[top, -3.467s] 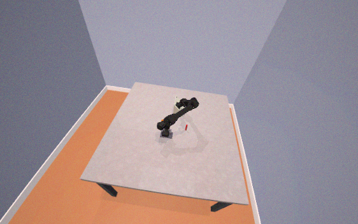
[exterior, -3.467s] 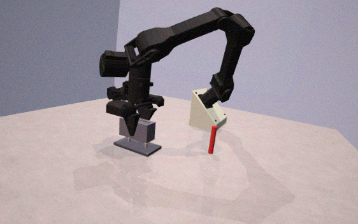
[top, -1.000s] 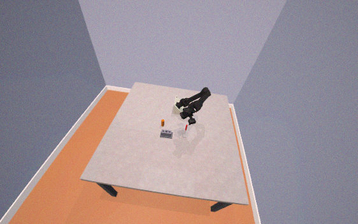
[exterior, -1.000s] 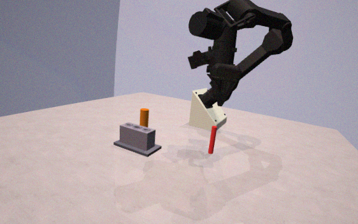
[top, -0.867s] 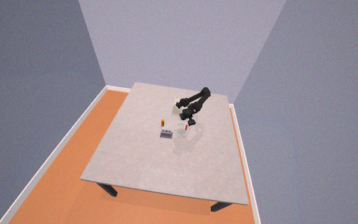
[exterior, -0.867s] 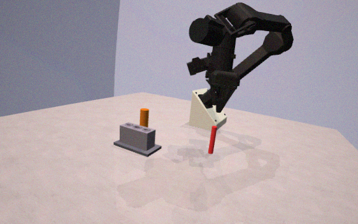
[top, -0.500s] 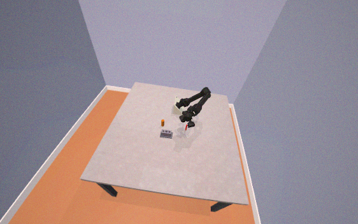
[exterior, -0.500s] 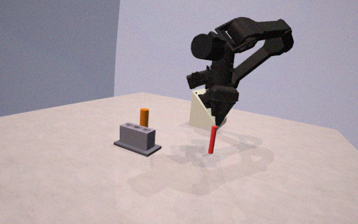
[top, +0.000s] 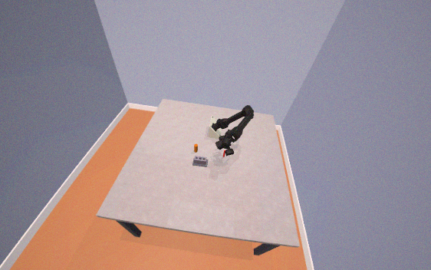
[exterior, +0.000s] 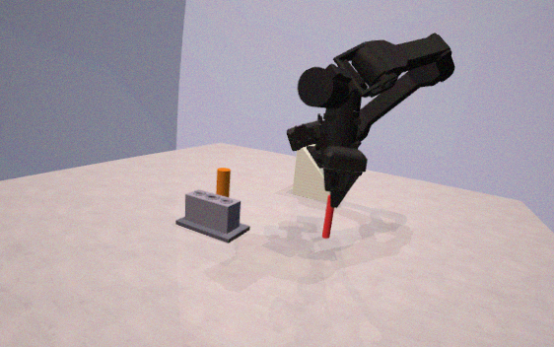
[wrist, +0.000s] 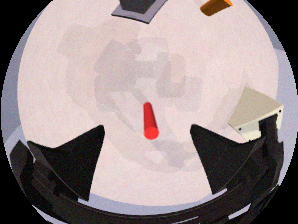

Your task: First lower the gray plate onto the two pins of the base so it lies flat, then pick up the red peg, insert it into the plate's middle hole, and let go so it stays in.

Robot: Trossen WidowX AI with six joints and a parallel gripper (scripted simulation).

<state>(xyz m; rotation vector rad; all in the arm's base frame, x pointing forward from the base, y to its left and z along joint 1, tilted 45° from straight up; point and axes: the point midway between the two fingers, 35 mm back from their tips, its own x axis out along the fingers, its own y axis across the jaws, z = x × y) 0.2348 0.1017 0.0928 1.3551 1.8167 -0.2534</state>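
Right now my gripper tip is 4 cm above the red peg. The rest, counted from my gripper tip: gray plate 11 cm ahead, 18 cm to the right, 3 cm below; orange cylinder 24 cm to the right, 4 cm below; dark base 11 cm ahead, 18 cm to the right, 7 cm below.
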